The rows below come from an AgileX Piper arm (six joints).
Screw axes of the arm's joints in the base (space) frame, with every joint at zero. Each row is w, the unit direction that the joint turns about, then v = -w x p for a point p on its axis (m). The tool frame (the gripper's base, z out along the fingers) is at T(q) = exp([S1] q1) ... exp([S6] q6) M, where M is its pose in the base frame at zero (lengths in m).
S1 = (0, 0, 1, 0, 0, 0)
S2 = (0, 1, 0, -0.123, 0, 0)
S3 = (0, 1, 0, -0.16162, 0, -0.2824)
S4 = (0.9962, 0, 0.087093, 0, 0.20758, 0)
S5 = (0, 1, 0, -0.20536, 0, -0.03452)
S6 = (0.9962, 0, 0.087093, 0, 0.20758, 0)
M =
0.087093 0 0.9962 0.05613
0 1 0 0
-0.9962 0 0.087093 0.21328
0 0 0 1
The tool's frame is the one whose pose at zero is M.
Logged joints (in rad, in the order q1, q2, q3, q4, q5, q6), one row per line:
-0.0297, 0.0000, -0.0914, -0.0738, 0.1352, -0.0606
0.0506, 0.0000, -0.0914, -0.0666, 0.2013, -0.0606
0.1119, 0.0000, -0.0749, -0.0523, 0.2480, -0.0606
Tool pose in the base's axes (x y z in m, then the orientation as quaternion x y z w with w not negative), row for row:
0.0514, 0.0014, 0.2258, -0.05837, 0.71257, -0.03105, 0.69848
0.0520, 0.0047, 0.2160, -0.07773, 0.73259, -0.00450, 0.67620
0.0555, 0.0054, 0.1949, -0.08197, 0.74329, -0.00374, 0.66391
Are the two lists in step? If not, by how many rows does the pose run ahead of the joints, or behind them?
The pose runs 1 row ahead of the joints: the pose in row i belongs to the joints in row i + 1.
